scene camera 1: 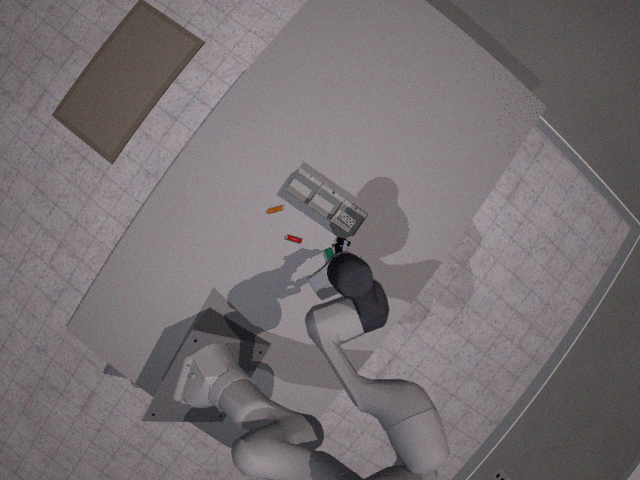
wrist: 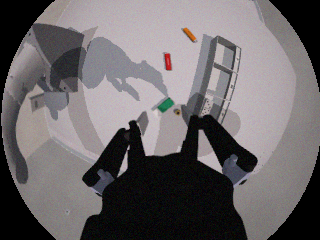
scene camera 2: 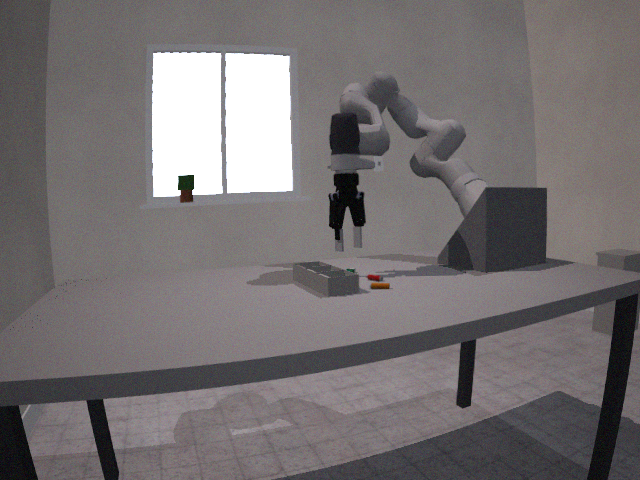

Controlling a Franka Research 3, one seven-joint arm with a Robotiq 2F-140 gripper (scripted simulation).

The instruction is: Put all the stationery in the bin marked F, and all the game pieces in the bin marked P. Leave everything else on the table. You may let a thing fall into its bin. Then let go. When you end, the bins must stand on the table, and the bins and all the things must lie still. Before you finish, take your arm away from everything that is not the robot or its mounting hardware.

Observation:
I see my gripper (scene camera 2: 348,249).
My gripper also shows in the wrist view (wrist: 164,113).

